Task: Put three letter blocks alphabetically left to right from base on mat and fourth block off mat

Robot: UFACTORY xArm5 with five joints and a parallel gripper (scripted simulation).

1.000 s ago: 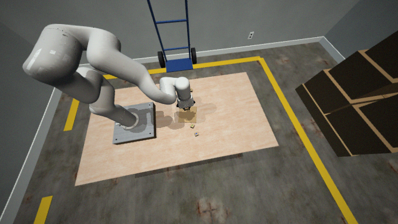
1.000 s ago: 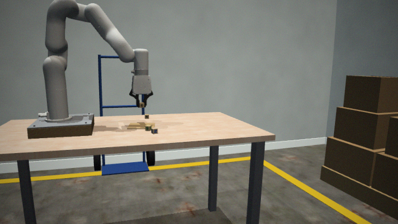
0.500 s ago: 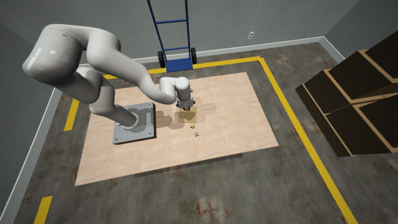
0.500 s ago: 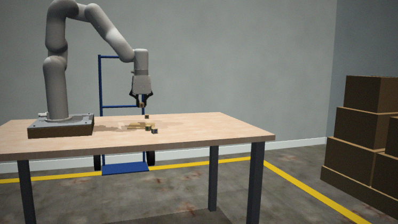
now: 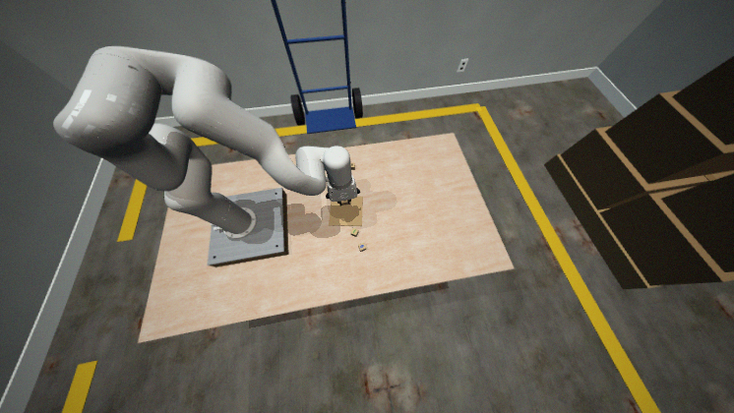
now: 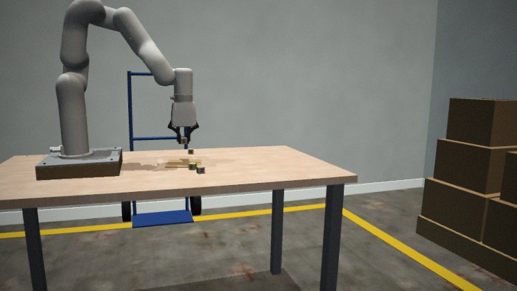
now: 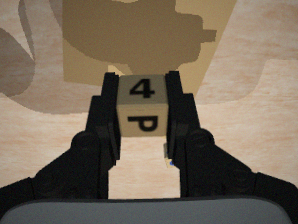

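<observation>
Right now the tan mat is 110 mm below my hand. The rest, counted from my hand: block 210 mm to the left, 100 mm below, 70 mm ahead.
</observation>
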